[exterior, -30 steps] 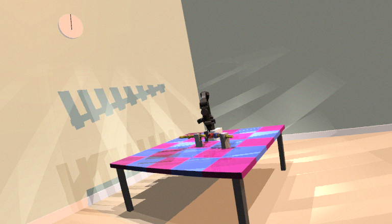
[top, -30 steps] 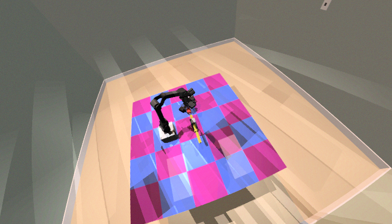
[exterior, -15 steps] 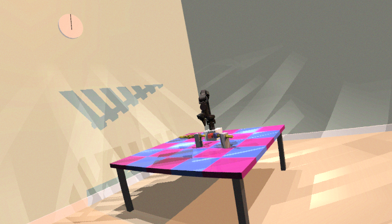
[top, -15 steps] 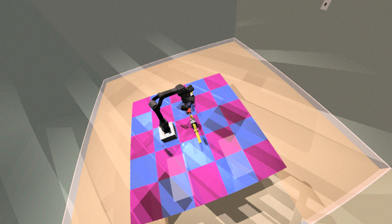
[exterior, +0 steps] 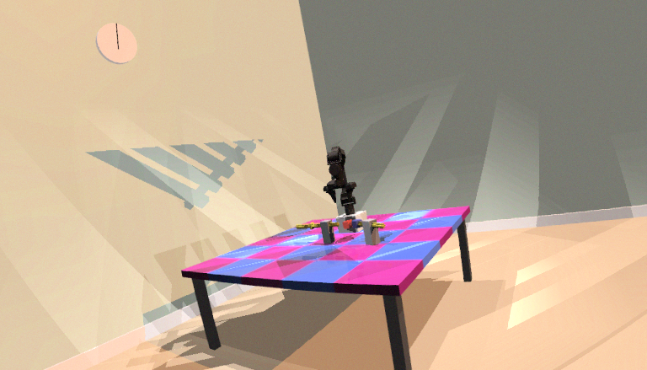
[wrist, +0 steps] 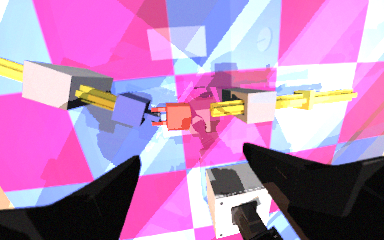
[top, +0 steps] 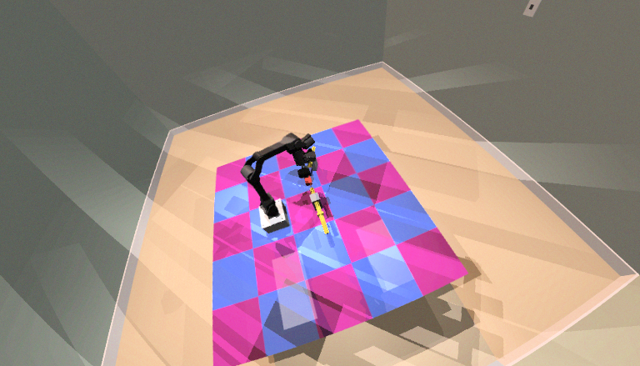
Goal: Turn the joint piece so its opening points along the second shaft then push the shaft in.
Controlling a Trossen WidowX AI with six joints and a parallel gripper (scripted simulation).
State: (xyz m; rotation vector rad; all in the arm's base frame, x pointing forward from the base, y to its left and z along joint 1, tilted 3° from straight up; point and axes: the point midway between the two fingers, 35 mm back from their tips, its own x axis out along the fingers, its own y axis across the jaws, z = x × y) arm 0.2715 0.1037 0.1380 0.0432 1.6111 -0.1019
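Now: the red-orange joint piece 12 cm below my gripper tip and 2 cm to the left of it.
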